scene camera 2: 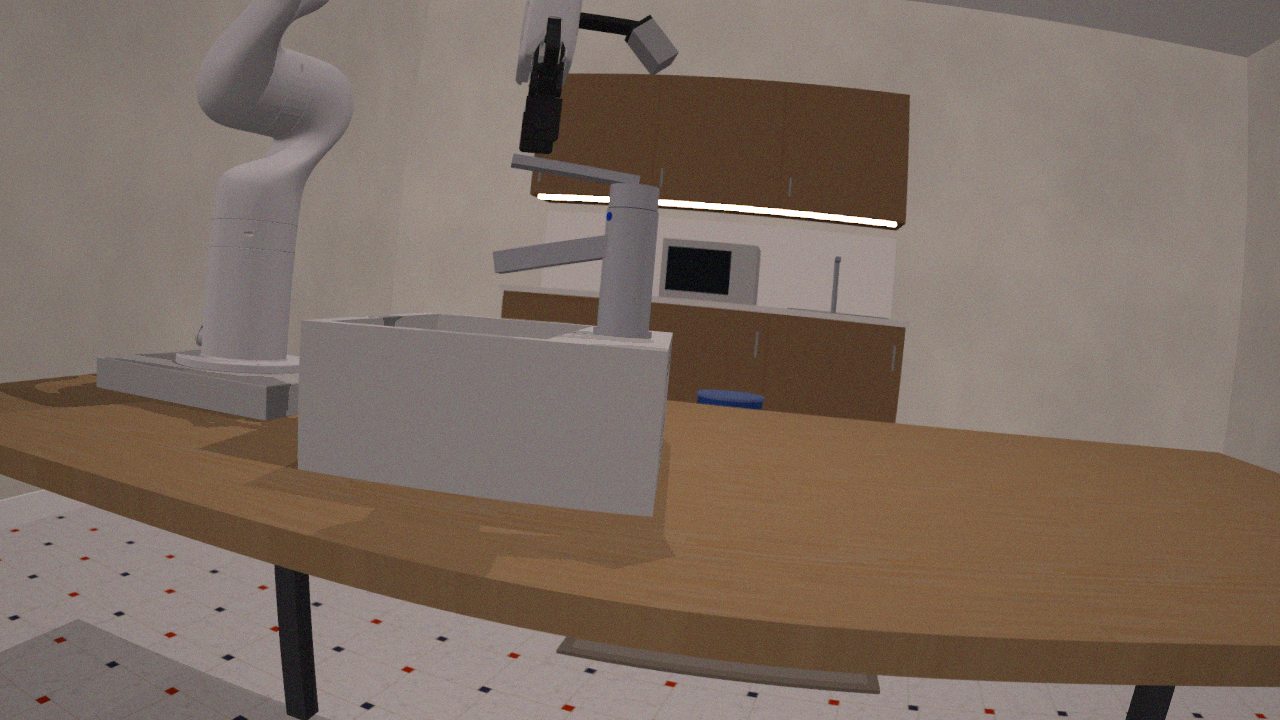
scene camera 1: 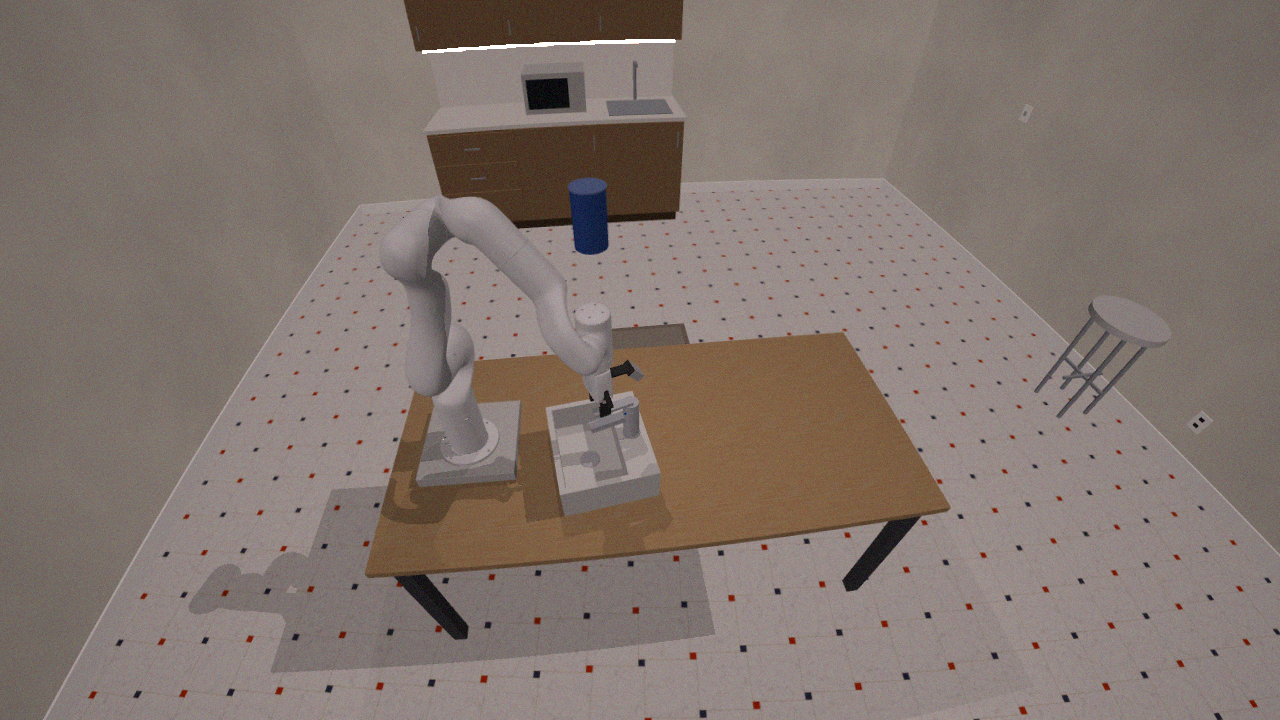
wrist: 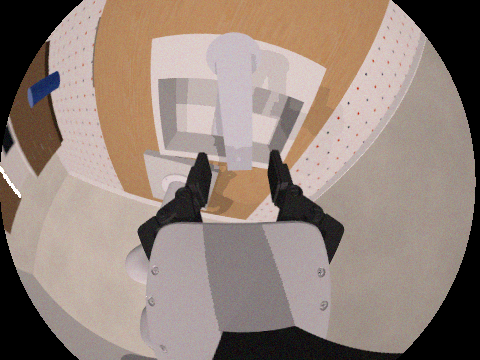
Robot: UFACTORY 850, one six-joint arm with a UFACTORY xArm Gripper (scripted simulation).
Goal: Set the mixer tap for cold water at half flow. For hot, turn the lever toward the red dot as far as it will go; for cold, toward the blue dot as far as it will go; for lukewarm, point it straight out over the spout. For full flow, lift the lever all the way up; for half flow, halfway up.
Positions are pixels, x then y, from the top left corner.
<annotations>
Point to a flat lever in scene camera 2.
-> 524,162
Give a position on a white sink basin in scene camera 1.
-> At 589,460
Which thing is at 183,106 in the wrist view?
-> A white sink basin.
</annotations>
